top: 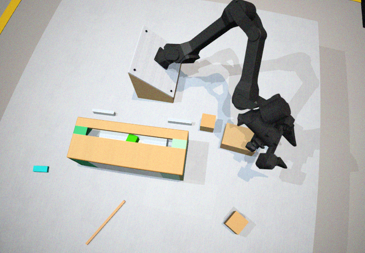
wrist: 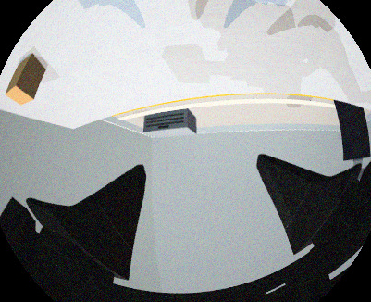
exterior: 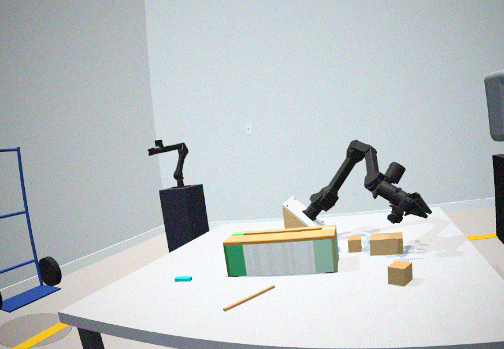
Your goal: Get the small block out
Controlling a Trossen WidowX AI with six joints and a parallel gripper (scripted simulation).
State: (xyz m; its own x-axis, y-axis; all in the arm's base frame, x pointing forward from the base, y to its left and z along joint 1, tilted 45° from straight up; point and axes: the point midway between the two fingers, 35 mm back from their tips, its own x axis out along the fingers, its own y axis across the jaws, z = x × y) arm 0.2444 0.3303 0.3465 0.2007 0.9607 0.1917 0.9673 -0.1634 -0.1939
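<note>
Now: the green block 510 mm to the right of my gripper tip, 70 mm ahead of it and 50 mm below it. The rest, counted from my gripper tip: clear-fronted box (520 mm to the right, 70 mm below, 60 mm ahead); thin stick (530 mm to the right, 360 mm ahead, 130 mm below).
</note>
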